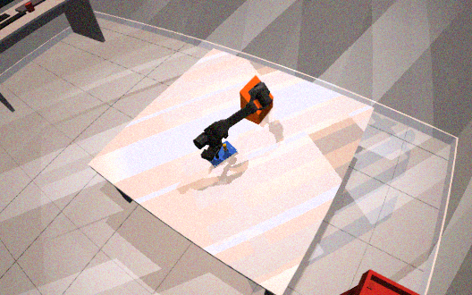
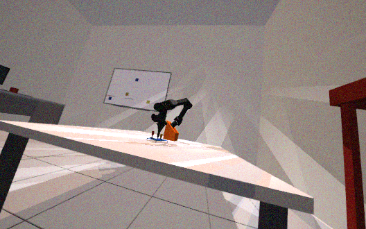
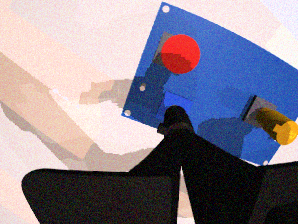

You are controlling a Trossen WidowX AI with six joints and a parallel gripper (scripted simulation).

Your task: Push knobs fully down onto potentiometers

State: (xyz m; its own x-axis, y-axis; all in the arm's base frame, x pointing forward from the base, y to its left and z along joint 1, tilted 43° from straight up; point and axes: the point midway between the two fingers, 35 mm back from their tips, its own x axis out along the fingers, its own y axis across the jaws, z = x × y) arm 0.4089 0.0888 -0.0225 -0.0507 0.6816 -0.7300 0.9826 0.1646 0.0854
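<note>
My gripper tip is 70 mm past the yellow knob, 20 mm above it and 10 mm to the left of it.
</note>
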